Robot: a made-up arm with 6 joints. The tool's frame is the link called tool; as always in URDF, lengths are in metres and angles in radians. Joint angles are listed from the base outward. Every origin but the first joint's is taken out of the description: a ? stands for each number. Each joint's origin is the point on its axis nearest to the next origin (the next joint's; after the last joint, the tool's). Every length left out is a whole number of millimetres.
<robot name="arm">
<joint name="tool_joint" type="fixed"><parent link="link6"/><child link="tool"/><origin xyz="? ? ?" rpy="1.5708 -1.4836 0"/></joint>
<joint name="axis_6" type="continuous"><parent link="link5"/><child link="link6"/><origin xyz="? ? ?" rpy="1.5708 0 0"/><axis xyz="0 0 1"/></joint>
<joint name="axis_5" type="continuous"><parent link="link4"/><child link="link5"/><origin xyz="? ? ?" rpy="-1.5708 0 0"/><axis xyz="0 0 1"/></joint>
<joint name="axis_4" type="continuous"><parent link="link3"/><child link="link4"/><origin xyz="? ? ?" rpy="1.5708 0 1.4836"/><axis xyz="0 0 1"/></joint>
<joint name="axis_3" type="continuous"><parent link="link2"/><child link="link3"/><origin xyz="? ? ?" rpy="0 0 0"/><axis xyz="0 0 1"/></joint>
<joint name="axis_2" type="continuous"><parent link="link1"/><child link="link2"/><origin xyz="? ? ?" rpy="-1.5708 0 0"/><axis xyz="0 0 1"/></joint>
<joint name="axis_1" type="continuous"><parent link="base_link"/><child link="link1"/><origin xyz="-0.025 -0.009 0.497" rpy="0 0 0"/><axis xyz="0 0 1"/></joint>
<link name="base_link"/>
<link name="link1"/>
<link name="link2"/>
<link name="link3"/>
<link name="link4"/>
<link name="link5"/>
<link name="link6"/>
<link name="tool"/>
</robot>
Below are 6 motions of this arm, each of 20 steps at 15 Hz.
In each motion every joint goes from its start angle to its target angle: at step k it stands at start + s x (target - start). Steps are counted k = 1, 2, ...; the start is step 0. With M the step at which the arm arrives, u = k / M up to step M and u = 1 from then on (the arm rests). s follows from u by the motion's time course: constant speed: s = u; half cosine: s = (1 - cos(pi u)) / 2; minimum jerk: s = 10 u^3 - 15 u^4 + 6 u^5.
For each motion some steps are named. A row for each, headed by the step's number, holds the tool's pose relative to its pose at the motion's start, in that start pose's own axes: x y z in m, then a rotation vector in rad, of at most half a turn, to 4 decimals.
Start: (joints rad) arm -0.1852 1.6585 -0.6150 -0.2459 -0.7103 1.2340
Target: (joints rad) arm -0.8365 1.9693 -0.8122 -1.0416 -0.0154 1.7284
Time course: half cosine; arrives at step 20
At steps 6, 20:
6: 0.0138 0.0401 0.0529 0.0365 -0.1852 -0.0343
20: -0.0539 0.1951 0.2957 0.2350 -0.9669 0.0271

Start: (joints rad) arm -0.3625 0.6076 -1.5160 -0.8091 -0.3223 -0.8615
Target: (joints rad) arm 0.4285 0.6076 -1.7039 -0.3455 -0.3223 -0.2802
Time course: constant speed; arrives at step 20
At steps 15, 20:
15: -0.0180 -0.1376 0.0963 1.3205 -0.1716 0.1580
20: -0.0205 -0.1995 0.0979 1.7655 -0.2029 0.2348

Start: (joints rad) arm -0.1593 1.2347 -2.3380 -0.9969 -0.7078 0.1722
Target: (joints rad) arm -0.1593 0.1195 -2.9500 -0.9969 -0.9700 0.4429
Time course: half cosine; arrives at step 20
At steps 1, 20:
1: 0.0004 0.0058 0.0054 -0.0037 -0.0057 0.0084
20: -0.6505 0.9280 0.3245 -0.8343 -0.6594 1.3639

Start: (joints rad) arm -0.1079 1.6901 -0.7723 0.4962 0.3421 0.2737
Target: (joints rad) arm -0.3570 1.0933 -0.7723 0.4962 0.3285 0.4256
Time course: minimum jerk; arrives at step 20
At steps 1, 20:
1: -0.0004 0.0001 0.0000 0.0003 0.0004 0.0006
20: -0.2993 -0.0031 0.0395 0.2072 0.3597 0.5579

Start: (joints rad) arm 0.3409 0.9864 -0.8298 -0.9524 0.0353 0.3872
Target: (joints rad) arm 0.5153 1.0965 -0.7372 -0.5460 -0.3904 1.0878
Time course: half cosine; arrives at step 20
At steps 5, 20:
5: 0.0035 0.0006 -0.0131 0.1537 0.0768 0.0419
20: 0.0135 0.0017 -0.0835 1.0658 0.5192 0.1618

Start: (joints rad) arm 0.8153 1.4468 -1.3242 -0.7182 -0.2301 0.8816
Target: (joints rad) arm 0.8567 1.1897 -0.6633 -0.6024 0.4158 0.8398
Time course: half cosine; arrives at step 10
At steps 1, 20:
1: -0.0025 -0.0055 0.0009 0.0044 -0.0130 -0.0194
20: -0.1728 -0.2380 0.0304 0.0869 -0.5090 -0.8354

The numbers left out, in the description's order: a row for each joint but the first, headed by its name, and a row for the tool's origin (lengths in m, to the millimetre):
tool: -0.006 -0.01 0
axis_6: -0.021 -0.087 0
axis_5: -0.012 0.024 0
axis_4: 0.411 -0.053 0
axis_3: -0.448 -0.069 0
axis_2: 0.014 0.038 0

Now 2 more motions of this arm.
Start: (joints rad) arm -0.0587 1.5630 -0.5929 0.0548 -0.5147 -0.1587
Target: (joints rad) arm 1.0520 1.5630 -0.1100 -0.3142 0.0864 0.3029
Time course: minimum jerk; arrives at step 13
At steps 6, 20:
6: -0.1002 -0.1326 -0.1856 -0.2651 0.4633 -0.4162
20: -0.2971 -0.3214 -0.2005 -0.9158 0.6868 -0.8848

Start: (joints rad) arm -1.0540 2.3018 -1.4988 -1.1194 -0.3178 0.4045
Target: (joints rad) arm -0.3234 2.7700 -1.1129 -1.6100 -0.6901 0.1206
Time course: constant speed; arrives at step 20
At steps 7, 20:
7: 0.0387 -0.0379 -0.2659 -0.3512 0.4567 0.0092
20: -0.1122 -0.2239 -0.6344 -0.9289 1.3671 0.0844

